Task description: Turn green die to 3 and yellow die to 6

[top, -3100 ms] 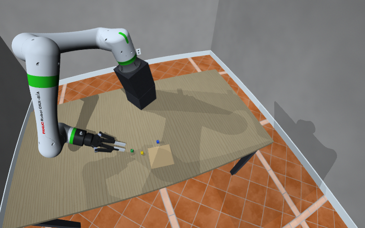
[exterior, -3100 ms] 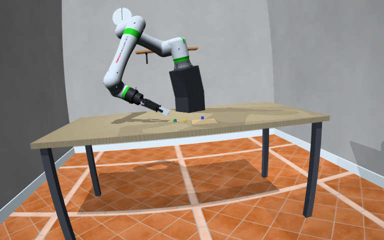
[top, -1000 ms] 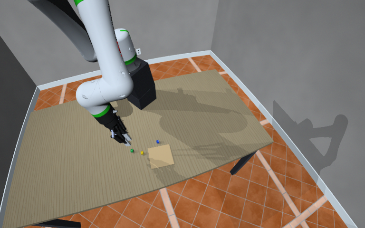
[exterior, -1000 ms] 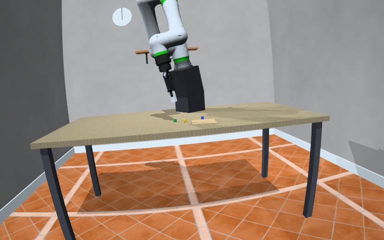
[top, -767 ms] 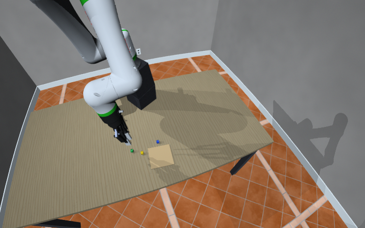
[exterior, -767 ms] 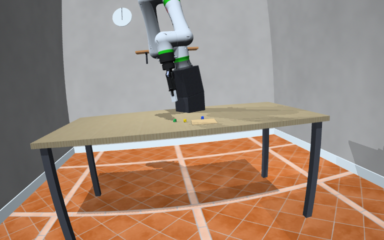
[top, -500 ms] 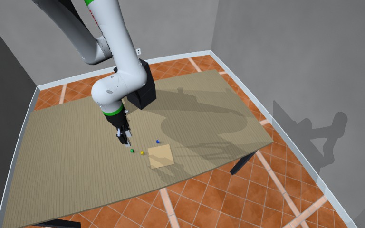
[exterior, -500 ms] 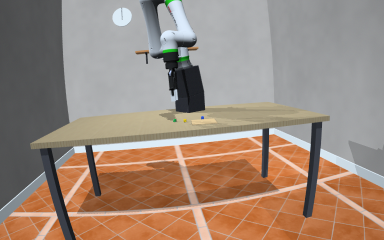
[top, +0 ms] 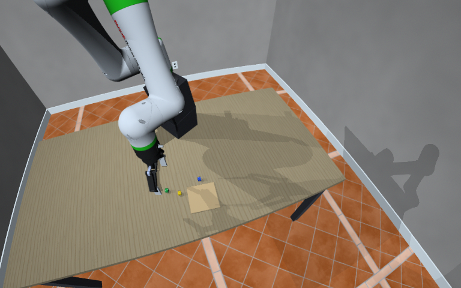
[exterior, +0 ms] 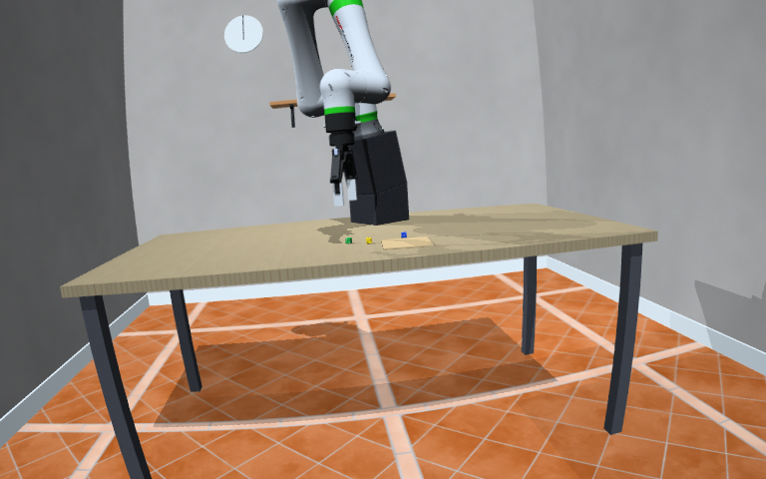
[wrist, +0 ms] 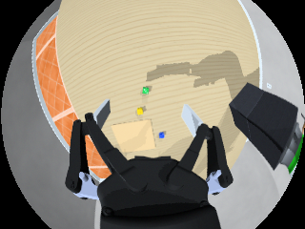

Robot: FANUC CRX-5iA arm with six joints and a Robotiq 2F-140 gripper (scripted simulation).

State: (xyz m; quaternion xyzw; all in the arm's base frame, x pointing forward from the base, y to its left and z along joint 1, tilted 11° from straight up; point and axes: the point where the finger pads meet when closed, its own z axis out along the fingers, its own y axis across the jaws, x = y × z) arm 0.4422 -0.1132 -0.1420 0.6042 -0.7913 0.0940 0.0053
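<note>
The green die lies 130 mm below my hand. The rest, counted from my hand: tan mat: 170 mm to the left, 130 mm below, 80 mm ahead; then blue die: 170 mm to the left, 130 mm below, 30 mm behind; then yellow die: 130 mm below, 60 mm to the left, 30 mm ahead.
</note>
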